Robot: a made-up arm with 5 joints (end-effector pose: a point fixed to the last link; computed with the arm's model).
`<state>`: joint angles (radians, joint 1 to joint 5).
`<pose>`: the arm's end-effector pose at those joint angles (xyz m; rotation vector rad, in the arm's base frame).
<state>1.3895 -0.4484 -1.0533 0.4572 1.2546</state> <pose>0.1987 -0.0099 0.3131 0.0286 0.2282 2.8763</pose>
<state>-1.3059 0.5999 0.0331 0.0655 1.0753</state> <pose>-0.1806 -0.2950 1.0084 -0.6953 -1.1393 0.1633</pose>
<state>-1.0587 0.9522 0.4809 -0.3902 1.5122</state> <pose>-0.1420 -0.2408 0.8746 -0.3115 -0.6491 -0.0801</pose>
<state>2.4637 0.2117 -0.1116 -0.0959 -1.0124</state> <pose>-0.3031 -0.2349 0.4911 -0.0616 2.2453 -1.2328</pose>
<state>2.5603 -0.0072 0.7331 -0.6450 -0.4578</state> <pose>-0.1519 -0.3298 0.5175 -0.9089 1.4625 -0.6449</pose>
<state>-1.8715 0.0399 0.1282 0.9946 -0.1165</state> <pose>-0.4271 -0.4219 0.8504 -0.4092 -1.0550 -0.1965</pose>
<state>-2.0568 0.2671 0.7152 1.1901 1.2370</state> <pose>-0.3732 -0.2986 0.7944 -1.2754 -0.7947 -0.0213</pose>
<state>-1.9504 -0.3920 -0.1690 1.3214 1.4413</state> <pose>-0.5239 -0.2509 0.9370 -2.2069 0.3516 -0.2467</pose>
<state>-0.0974 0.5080 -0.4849 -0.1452 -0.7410</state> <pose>0.1690 -0.1655 0.7206 1.2121 0.0251 0.0314</pose>
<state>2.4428 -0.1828 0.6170 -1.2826 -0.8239</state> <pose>-0.2062 -0.3435 0.3924 -0.3870 0.5471 -0.9693</pose>
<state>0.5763 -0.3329 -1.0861 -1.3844 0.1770</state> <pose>0.3547 -0.2048 0.5858 0.5864 -0.0359 0.2618</pose>
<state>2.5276 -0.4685 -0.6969 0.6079 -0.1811</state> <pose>-0.3348 -0.2173 0.1367 -0.7612 -2.5089 -1.7275</pose>
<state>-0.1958 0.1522 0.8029 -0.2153 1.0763</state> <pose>-0.0989 -0.3931 0.9290 -0.6313 0.1804 -0.4173</pose>
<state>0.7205 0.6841 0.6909 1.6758 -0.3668</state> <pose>-0.0637 -0.2851 0.6744 0.6449 2.0997 0.3720</pose>
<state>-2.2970 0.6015 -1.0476 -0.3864 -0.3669</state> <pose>-0.4452 -0.0493 0.9753 -0.1141 -2.0749 1.3686</pose>
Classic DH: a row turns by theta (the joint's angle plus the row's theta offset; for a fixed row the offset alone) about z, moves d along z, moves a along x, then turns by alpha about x. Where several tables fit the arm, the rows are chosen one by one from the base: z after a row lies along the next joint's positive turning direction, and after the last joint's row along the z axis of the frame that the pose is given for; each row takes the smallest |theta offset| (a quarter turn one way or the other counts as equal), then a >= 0, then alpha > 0; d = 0 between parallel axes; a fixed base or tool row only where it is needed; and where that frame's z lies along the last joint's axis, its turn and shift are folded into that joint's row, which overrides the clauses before.
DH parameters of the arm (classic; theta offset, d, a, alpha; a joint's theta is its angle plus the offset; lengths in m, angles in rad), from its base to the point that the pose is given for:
base (fixed): -0.0248 0.7099 -0.1347 -1.4379
joint 1: -1.5266 -0.1021 0.3478 -1.3235
joint 2: 1.4462 0.1637 0.0244 -1.5566
joint 3: 1.2822 -0.0003 0.012 -2.1664
joint 4: -1.3357 -0.2369 0.0266 -0.8172
joint 5: -1.2209 -0.0309 -0.1277 1.0183
tool (fixed): -1.5085 -0.0139 0 0

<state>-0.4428 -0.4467 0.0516 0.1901 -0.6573</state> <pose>-0.0575 -0.4816 1.0251 0.0992 -0.5054 -0.3523</pose>
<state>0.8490 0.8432 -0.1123 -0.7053 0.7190</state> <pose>0.0507 -0.1811 0.5141 0.3603 0.7024 -0.2430</pose>
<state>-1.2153 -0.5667 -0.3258 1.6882 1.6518</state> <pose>-0.2530 -0.2810 1.0897 -2.3174 1.3887 1.0358</pose>
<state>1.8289 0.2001 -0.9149 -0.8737 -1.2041</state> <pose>-0.1748 0.0122 0.3390 1.1967 1.4212 -1.5588</pose>
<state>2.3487 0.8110 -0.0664 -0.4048 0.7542</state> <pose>-0.2948 -0.1823 0.4590 0.3089 2.2853 0.0166</pose>
